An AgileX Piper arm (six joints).
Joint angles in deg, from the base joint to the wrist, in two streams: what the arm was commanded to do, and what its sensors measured. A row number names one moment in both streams.
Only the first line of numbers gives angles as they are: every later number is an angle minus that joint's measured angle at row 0.
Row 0, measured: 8.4 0.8 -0.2 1.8 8.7 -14.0
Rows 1 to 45, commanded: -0.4 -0.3 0.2 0.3 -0.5 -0.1; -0.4 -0.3 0.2 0.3 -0.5 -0.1; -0.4 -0.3 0.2 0.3 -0.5 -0.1; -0.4 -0.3 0.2 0.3 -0.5 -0.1; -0.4 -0.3 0.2 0.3 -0.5 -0.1; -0.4 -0.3 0.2 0.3 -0.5 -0.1; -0.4 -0.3 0.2 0.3 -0.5 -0.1; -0.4 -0.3 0.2 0.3 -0.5 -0.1; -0.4 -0.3 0.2 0.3 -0.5 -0.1; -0.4 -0.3 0.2 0.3 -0.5 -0.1; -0.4 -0.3 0.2 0.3 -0.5 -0.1; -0.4 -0.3 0.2 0.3 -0.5 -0.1; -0.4 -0.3 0.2 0.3 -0.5 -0.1; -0.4 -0.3 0.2 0.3 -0.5 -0.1; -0.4 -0.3 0.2 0.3 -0.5 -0.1; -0.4 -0.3 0.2 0.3 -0.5 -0.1; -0.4 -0.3 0.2 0.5 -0.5 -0.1; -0.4 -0.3 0.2 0.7 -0.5 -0.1; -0.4 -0.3 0.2 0.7 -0.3 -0.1; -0.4 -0.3 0.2 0.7 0.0 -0.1; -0.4 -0.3 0.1 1.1 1.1 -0.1; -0.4 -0.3 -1.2 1.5 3.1 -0.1; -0.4 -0.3 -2.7 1.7 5.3 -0.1; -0.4 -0.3 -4.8 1.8 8.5 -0.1; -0.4 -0.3 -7.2 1.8 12.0 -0.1; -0.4 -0.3 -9.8 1.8 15.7 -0.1; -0.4 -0.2 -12.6 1.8 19.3 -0.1; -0.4 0.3 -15.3 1.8 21.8 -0.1; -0.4 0.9 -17.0 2.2 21.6 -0.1; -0.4 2.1 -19.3 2.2 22.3 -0.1; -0.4 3.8 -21.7 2.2 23.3 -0.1; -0.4 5.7 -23.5 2.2 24.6 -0.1; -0.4 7.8 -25.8 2.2 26.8 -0.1; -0.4 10.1 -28.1 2.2 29.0 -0.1; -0.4 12.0 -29.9 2.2 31.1 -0.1; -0.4 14.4 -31.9 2.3 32.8 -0.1; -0.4 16.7 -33.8 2.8 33.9 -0.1; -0.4 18.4 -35.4 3.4 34.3 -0.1; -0.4 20.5 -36.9 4.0 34.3 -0.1; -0.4 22.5 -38.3 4.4 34.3 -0.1; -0.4 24.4 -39.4 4.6 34.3 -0.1; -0.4 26.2 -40.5 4.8 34.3 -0.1; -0.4 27.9 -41.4 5.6 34.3 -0.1; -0.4 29.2 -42.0 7.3 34.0 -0.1; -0.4 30.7 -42.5 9.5 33.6 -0.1
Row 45, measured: 0.0 25.6 -39.7 4.4 33.6 0.0
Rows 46 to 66, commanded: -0.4 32.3 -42.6 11.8 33.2 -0.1; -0.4 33.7 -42.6 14.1 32.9 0.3; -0.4 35.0 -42.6 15.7 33.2 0.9; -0.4 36.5 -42.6 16.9 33.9 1.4; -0.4 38.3 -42.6 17.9 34.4 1.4; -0.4 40.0 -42.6 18.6 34.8 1.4; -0.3 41.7 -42.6 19.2 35.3 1.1; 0.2 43.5 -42.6 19.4 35.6 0.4; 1.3 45.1 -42.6 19.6 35.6 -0.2; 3.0 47.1 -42.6 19.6 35.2 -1.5; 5.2 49.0 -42.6 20.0 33.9 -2.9; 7.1 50.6 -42.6 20.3 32.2 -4.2; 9.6 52.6 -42.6 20.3 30.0 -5.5; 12.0 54.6 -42.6 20.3 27.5 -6.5; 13.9 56.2 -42.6 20.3 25.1 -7.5; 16.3 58.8 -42.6 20.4 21.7 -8.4; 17.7 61.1 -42.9 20.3 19.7 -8.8; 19.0 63.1 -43.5 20.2 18.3 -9.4; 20.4 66.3 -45.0 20.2 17.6 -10.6; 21.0 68.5 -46.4 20.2 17.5 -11.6; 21.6 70.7 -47.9 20.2 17.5 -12.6
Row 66, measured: 18.7 62.9 -43.5 19.6 21.1 -8.6
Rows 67 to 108, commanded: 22.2 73.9 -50.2 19.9 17.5 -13.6; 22.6 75.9 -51.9 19.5 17.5 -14.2; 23.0 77.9 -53.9 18.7 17.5 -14.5; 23.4 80.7 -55.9 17.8 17.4 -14.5; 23.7 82.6 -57.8 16.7 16.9 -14.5; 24.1 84.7 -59.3 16.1 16.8 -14.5; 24.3 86.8 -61.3 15.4 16.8 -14.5; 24.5 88.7 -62.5 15.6 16.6 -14.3; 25.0 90.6 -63.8 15.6 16.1 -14.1; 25.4 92.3 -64.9 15.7 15.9 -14.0; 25.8 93.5 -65.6 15.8 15.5 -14.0; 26.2 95.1 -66.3 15.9 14.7 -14.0; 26.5 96.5 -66.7 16.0 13.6 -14.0; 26.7 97.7 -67.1 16.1 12.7 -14.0; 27.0 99.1 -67.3 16.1 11.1 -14.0; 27.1 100.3 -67.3 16.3 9.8 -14.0; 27.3 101.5 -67.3 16.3 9.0 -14.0; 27.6 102.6 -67.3 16.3 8.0 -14.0; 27.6 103.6 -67.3 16.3 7.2 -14.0; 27.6 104.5 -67.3 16.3 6.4 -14.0; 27.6 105.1 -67.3 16.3 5.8 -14.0; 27.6 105.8 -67.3 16.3 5.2 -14.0; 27.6 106.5 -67.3 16.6 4.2 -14.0; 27.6 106.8 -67.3 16.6 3.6 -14.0; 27.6 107.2 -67.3 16.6 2.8 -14.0; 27.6 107.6 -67.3 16.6 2.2 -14.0; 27.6 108.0 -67.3 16.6 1.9 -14.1; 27.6 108.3 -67.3 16.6 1.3 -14.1; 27.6 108.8 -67.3 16.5 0.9 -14.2; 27.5 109.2 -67.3 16.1 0.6 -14.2; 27.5 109.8 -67.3 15.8 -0.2 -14.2; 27.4 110.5 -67.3 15.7 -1.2 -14.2; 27.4 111.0 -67.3 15.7 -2.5 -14.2; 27.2 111.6 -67.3 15.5 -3.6 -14.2; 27.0 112.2 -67.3 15.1 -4.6 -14.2; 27.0 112.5 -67.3 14.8 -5.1 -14.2; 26.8 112.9 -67.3 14.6 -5.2 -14.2; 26.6 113.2 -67.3 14.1 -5.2 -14.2; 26.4 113.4 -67.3 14.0 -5.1 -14.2; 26.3 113.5 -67.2 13.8 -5.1 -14.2; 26.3 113.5 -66.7 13.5 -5.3 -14.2; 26.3 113.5 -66.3 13.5 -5.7 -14.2
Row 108, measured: 26.8 113.4 -66.9 14.6 -4.2 -13.7
